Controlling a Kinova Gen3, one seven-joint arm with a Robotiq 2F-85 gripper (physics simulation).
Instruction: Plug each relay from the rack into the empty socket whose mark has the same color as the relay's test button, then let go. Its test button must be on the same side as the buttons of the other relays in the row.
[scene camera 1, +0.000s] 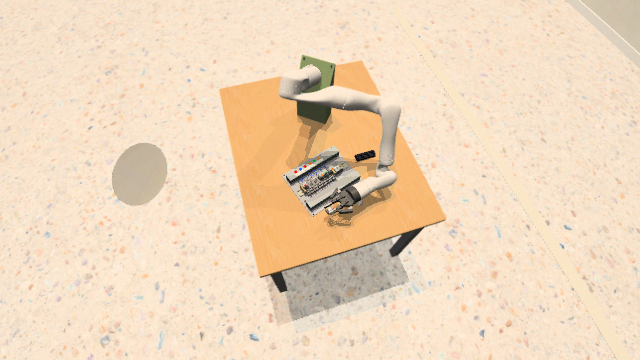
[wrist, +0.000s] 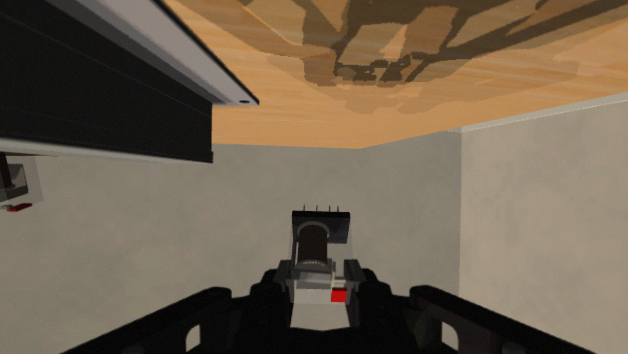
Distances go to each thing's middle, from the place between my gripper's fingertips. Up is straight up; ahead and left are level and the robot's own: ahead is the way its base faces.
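The grey panel (scene camera 1: 295, 186) is 10 cm below my hand, and it is also 14 cm to the left of my hand and 16 cm behind it.
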